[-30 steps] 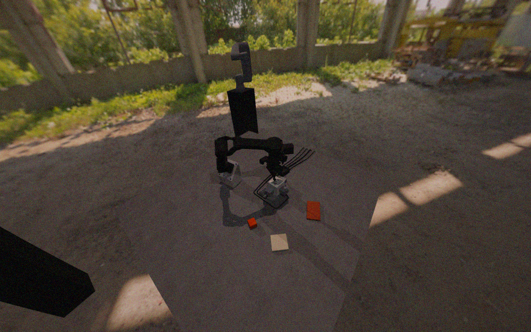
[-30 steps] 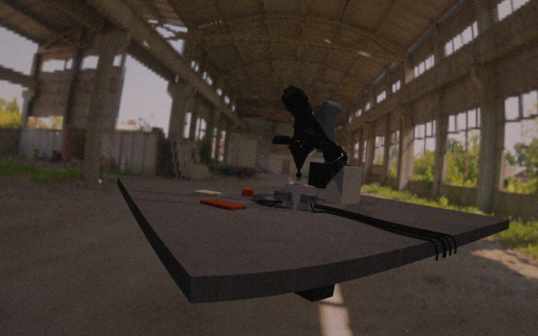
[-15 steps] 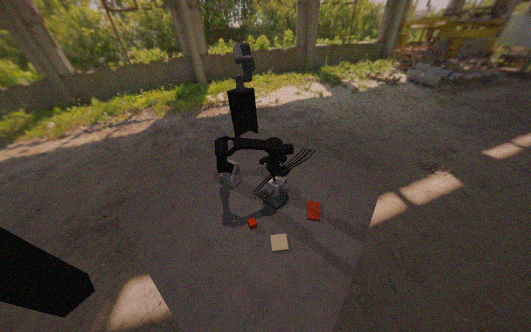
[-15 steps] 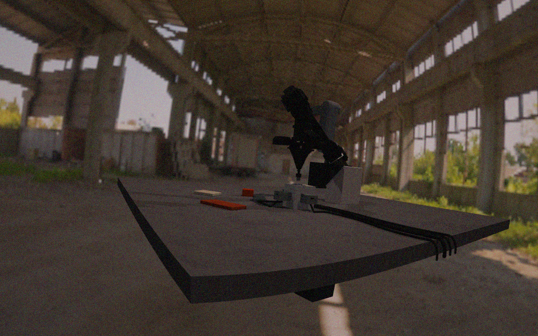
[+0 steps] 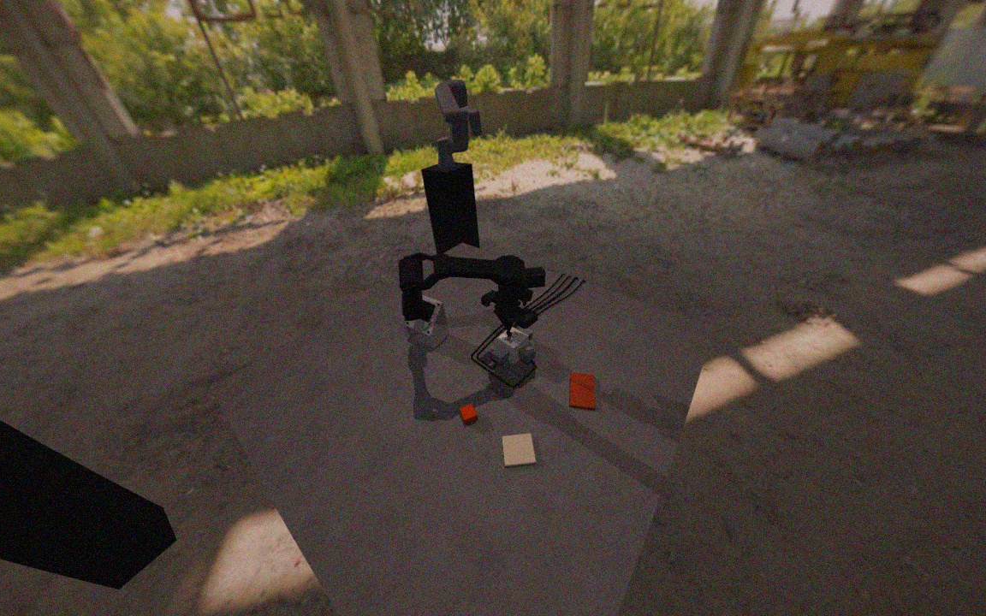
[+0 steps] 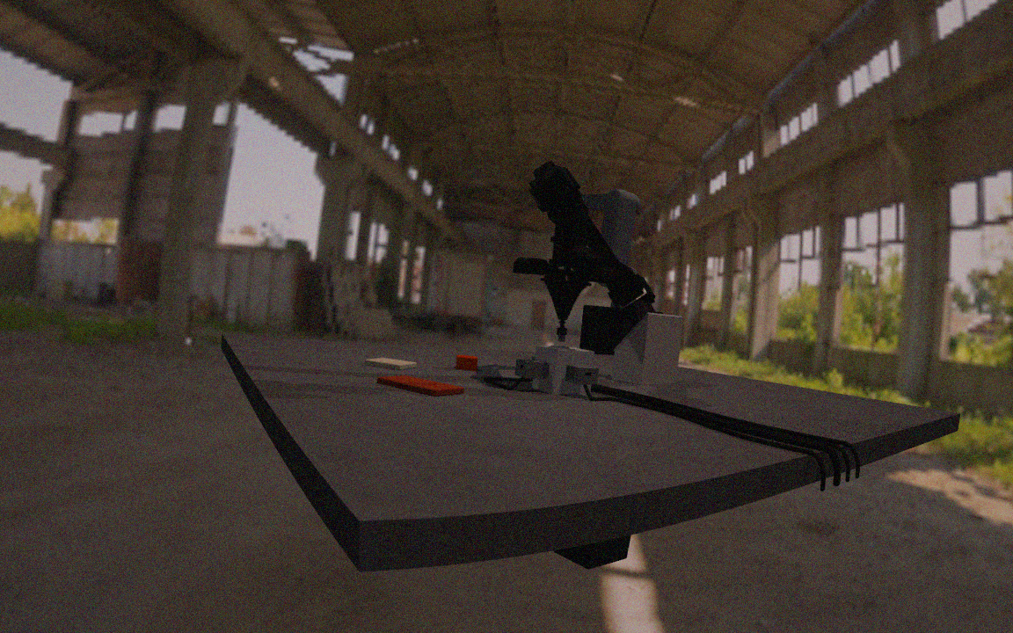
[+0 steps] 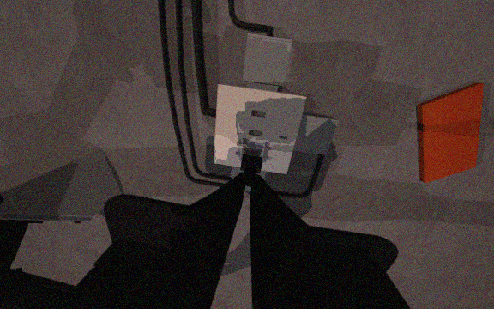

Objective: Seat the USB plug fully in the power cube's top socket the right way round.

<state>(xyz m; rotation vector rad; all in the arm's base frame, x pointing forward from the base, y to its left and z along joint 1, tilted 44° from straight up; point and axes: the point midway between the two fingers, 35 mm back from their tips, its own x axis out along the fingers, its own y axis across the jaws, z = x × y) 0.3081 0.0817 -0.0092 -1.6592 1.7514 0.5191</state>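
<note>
Right now the black USB plug is 2 cm below my gripper tip. Round my gripper tip: red block (26 cm to the right, 11 cm below, 3 cm ahead); orange flat slab (27 cm ahead, 12 cm below, 1 cm to the right); beige tile (27 cm to the right, 20 cm ahead, 12 cm below).
</note>
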